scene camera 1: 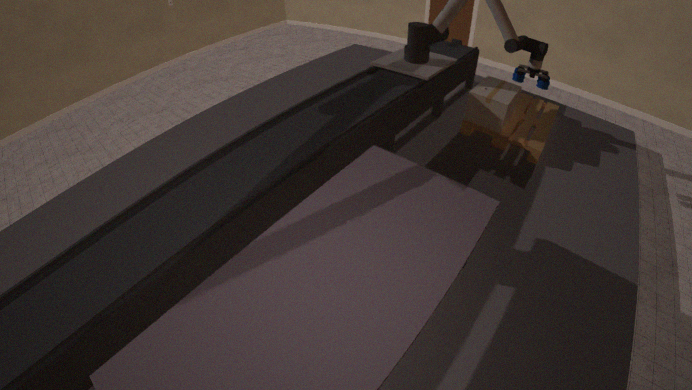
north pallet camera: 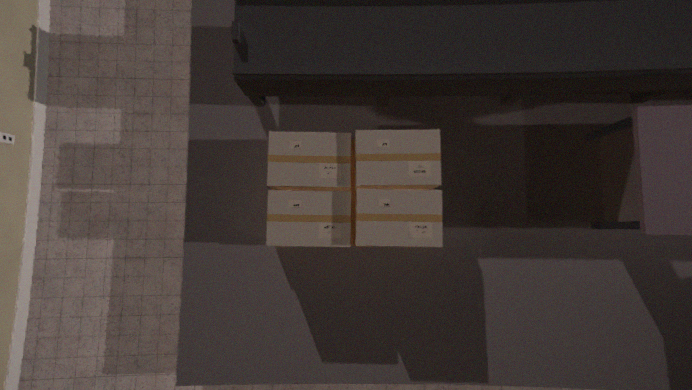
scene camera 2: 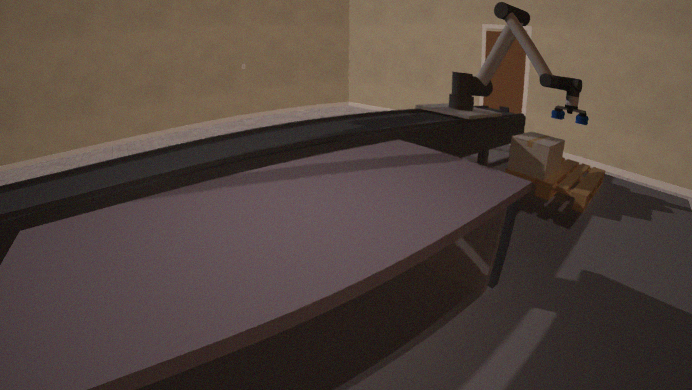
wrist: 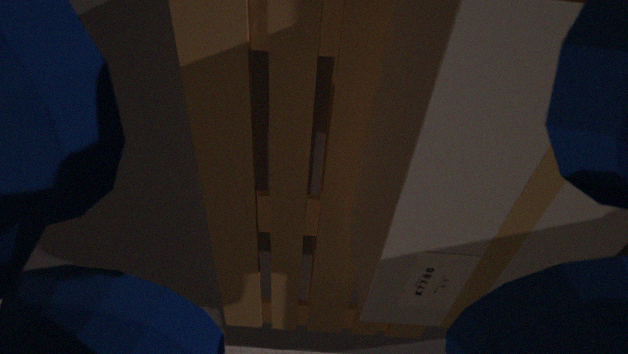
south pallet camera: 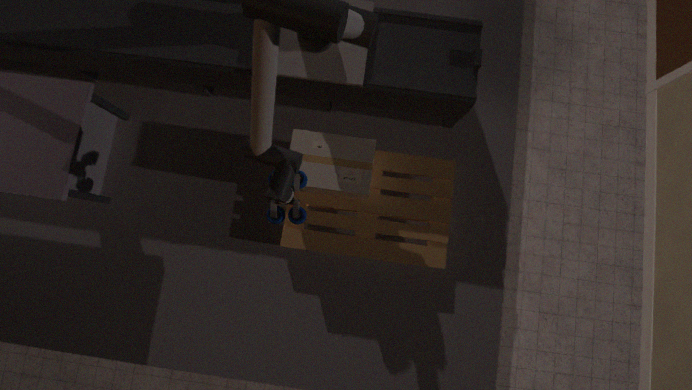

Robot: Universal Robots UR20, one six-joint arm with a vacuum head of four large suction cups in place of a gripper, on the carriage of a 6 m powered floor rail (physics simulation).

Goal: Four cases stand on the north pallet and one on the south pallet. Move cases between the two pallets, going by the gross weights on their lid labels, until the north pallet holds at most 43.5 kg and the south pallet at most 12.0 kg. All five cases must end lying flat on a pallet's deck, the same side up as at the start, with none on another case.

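Where they show: hand, tool point: (scene camera 1: 530,81) (scene camera 2: 569,120) (wrist: 331,242); arm's base, link origin: (scene camera 1: 416,59) (scene camera 2: 460,108).
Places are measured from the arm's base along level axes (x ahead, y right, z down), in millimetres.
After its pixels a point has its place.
My gripper (scene camera 1: 531,79) @[x 1103, y -6, z -117 mm] (scene camera 2: 569,117) @[x 1103, y -6, z -117 mm] (south pallet camera: 286,197) @[x 1103, y -6, z -117 mm], four blue suction cups, is open and holds no case. It hangs high over the left edge of the south pallet (scene camera 1: 537,117) @[x 1213, y -584, z 426 mm] (scene camera 2: 582,185) @[x 1301, y -187, z 426 mm] (south pallet camera: 410,206) @[x 986, y -811, z 426 mm] (wrist: 290,125) @[x 1164, y -206, z 426 mm]. One taped white case (scene camera 1: 492,102) @[x 841, y 76, z 156 mm] (scene camera 2: 536,155) @[x 875, y 76, z 232 mm] (south pallet camera: 325,175) @[x 897, y -185, z 128 mm] (wrist: 450,150) @[x 940, y -88, z 128 mm] lies flat on this pallet's rail-side left corner; its label's weight is too small to read. In the north pallet camera, four cases lie flat in two rows: upper left (north pallet camera: 300,175) @[x 914, y 5374, z 174 mm], upper right (north pallet camera: 390,175) @[x 920, y 4771, z 129 mm], lower left (north pallet camera: 300,235) @[x 1316, y 5370, z 186 mm] and lower right (north pallet camera: 390,235) @[x 1315, y 4776, z 130 mm]. The north pallet (north pallet camera: 353,210) @[x 1137, y 5011, z 427 mm] shows between them.
The dark rail (scene camera 1: 250,190) (scene camera 2: 200,155) (north pallet camera: 450,40) (south pallet camera: 420,60) runs alongside both pallets. The arm's carriage (scene camera 1: 390,65) @[x -104, y 312, z 0 mm] (scene camera 2: 435,109) @[x -64, y 344, z 8 mm] (south pallet camera: 320,65) @[x 203, y -59, z 0 mm] stands near its south end. A pinkish table (scene camera 1: 325,275) @[x 872, y 2303, z 40 mm] (scene camera 2: 300,240) @[x 1088, y 2430, z 40 mm] (north pallet camera: 670,170) @[x 907, y 3085, z 39 mm] (south pallet camera: 35,145) @[x 971, y 1714, z 40 mm] stands between the pallets.
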